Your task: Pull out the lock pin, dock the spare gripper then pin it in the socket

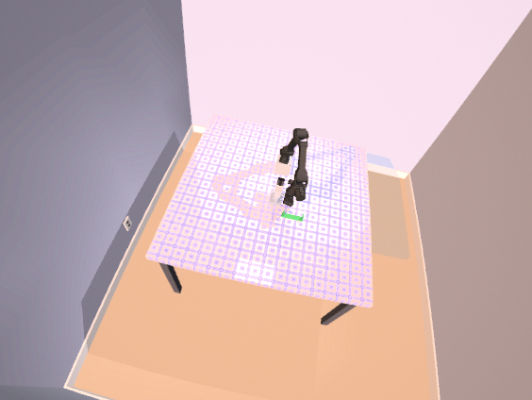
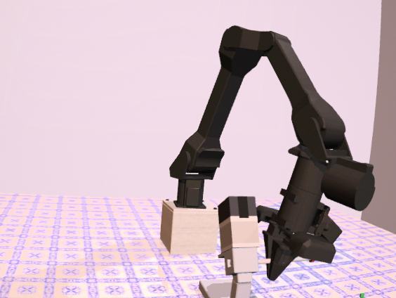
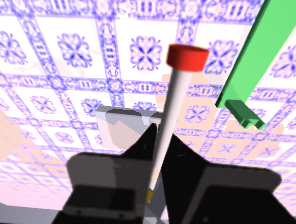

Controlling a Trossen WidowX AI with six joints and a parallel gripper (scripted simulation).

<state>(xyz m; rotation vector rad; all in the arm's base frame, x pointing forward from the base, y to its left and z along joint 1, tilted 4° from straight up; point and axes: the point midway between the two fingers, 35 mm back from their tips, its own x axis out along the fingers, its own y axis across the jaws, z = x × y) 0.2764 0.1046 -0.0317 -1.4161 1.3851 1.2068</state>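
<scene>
The grey-blue mount lies 1 cm behind my gripper tip and 6 cm to the right of it. From my gripper tip the other things lie so: spare gripper (2 cm behind, 6 cm to the right, 7 cm above); green pin holder (8 cm ahead, 8 cm to the left, 2 cm below).
</scene>
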